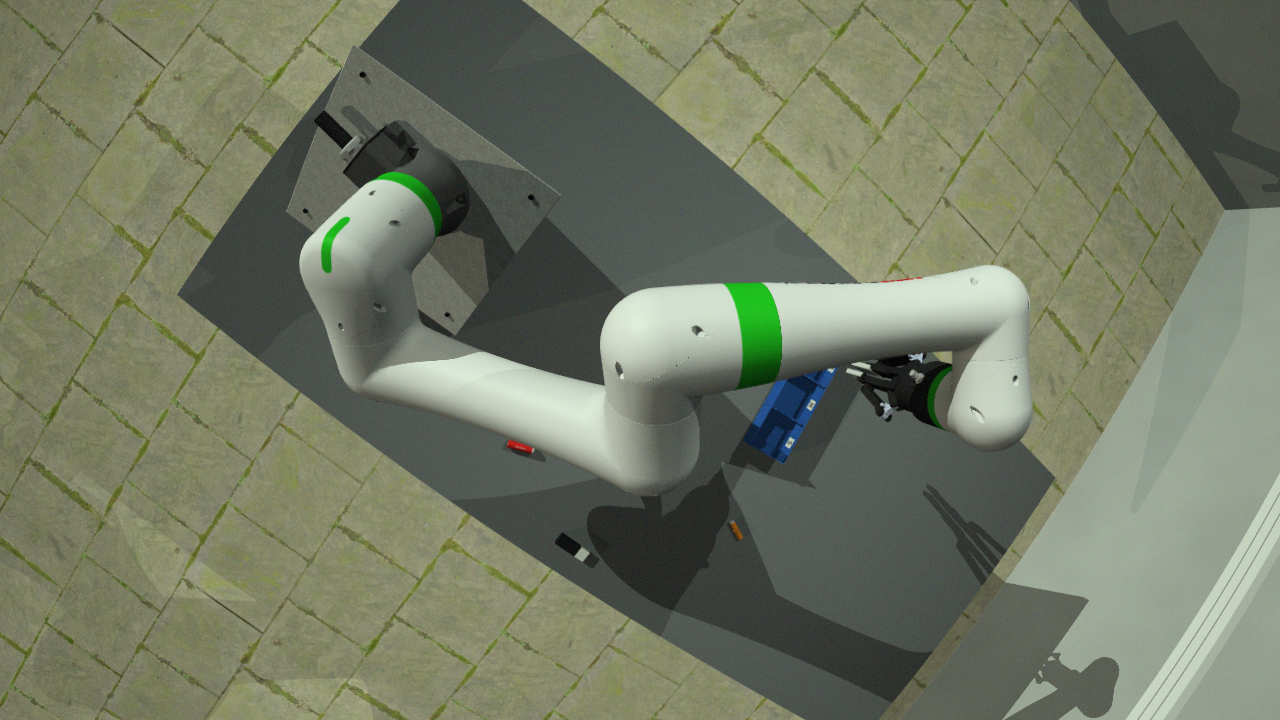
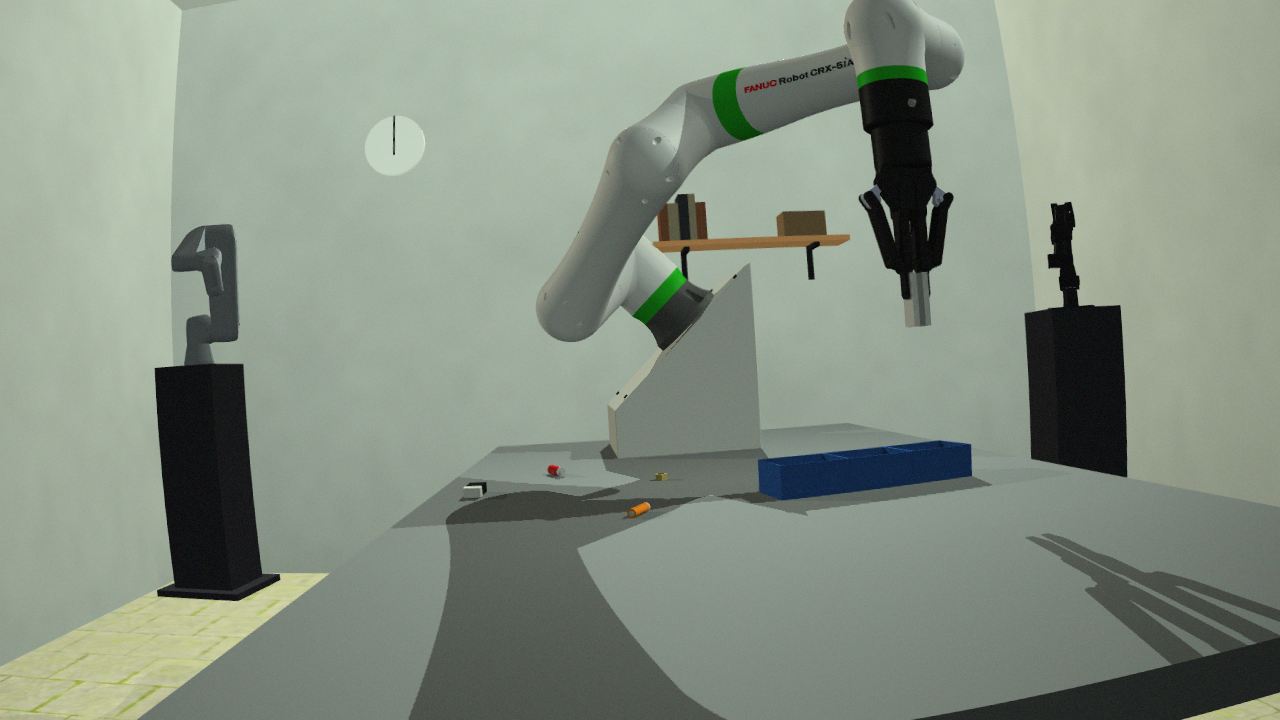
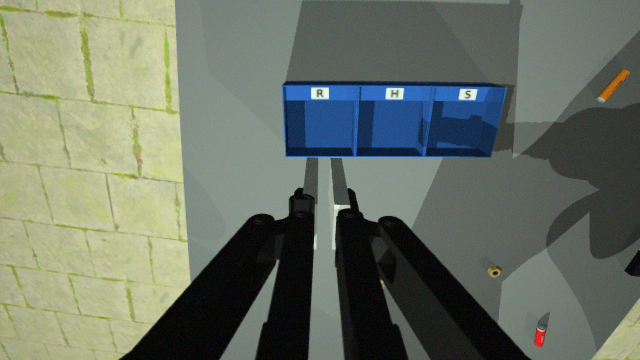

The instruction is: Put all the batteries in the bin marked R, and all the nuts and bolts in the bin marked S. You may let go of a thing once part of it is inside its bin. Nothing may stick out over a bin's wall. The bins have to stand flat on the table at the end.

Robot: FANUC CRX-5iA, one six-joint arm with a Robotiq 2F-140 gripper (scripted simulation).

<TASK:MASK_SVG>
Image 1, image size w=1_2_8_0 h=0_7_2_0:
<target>my gripper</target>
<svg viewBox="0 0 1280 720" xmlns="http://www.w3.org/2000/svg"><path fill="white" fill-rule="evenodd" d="M927 353L877 359L877 363L853 363L851 365L859 371L848 368L846 373L864 384L860 391L875 407L876 415L889 422L892 419L891 414L895 410L911 412L908 403L908 389L912 377L909 374L911 370L917 371L925 365L922 363L922 360L926 358ZM874 389L887 392L889 404L885 403L874 392Z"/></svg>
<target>blue three-compartment bin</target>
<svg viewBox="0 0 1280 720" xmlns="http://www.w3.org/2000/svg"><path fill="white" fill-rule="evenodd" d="M838 367L776 382L742 441L770 457L773 456L773 459L784 464Z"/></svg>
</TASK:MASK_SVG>
